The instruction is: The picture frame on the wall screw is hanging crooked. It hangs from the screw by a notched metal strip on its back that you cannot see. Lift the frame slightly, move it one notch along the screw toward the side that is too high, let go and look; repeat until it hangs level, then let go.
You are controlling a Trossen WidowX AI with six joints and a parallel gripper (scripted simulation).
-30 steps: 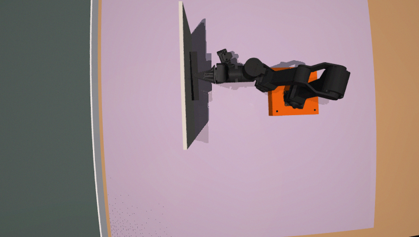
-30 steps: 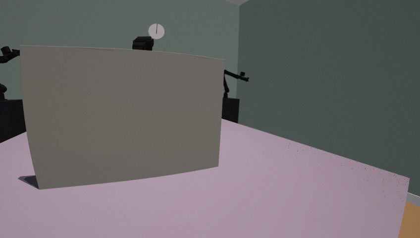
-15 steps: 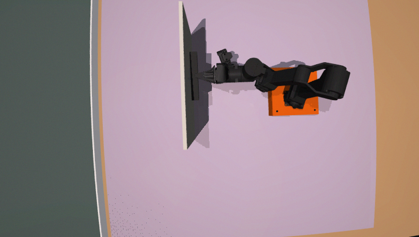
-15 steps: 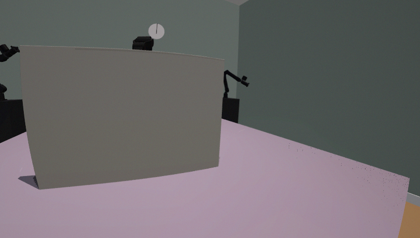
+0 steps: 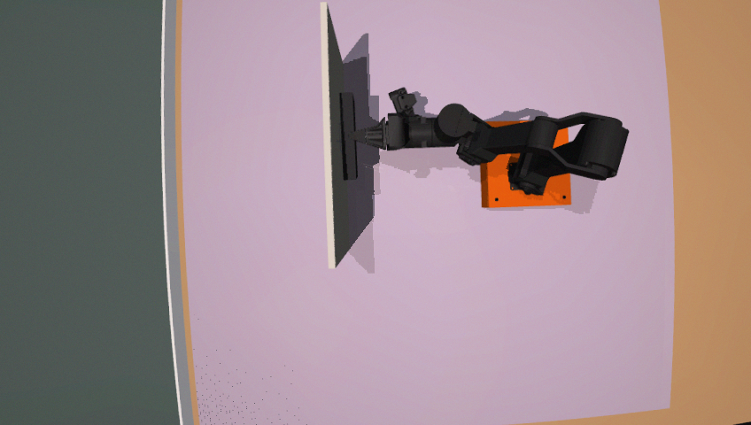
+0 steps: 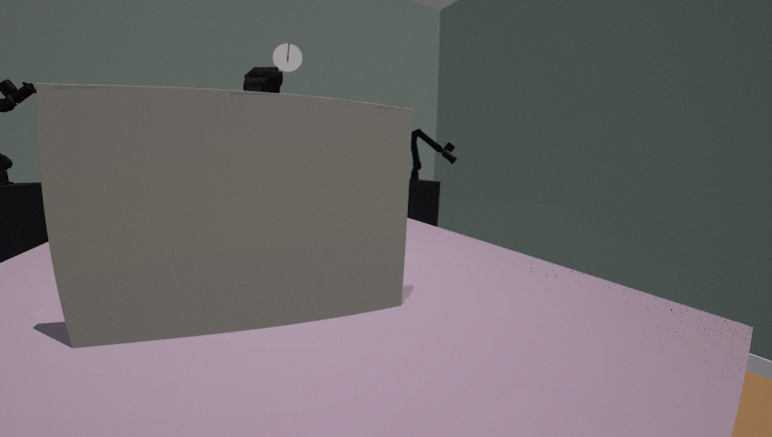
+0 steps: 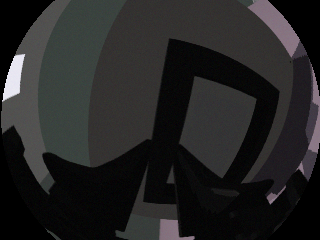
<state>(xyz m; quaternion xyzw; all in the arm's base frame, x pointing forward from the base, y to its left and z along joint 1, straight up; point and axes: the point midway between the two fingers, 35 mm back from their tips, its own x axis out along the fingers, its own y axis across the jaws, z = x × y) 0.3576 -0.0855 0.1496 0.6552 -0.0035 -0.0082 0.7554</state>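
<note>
My gripper tip is 5 cm above the picture frame, 1 cm to the left of it and 1 cm short of it. The rest, counted from my gripper tip: wall panel: 6 cm below, 2 cm ahead, 1 cm to the left.
</note>
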